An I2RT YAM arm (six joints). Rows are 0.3 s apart.
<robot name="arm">
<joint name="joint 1" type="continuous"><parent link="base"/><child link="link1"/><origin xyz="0 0 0.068" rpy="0 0 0"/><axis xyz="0 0 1"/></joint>
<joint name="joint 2" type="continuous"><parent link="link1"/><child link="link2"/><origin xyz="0.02 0.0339 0.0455" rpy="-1.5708 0 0"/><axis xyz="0 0 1"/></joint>
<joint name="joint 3" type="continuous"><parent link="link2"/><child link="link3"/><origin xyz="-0.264 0 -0.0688" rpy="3.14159 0 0"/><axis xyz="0 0 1"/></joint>
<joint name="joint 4" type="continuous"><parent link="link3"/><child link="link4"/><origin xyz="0.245 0.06 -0.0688" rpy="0 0 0"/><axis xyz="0 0 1"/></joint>
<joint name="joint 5" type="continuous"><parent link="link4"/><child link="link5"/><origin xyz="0.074 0.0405 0.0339" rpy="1.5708 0 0"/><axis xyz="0 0 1"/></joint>
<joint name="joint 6" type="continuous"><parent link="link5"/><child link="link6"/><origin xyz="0.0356 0 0.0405" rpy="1.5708 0 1.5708"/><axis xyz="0 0 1"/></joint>
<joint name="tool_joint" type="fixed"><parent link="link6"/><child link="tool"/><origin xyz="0 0 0" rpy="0 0 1.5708"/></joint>
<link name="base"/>
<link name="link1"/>
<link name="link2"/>
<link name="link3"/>
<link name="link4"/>
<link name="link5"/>
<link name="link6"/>
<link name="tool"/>
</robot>
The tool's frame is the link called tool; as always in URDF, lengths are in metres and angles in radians. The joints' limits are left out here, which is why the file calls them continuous.
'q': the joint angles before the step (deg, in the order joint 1, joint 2, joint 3, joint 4, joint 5, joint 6). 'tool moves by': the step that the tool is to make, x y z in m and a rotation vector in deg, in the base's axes. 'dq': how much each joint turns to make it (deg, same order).
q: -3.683 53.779 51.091 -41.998 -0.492 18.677
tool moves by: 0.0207 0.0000 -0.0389 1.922 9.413 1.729
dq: 0.004 7.672 -2.848 0.990 -2.117 -0.456
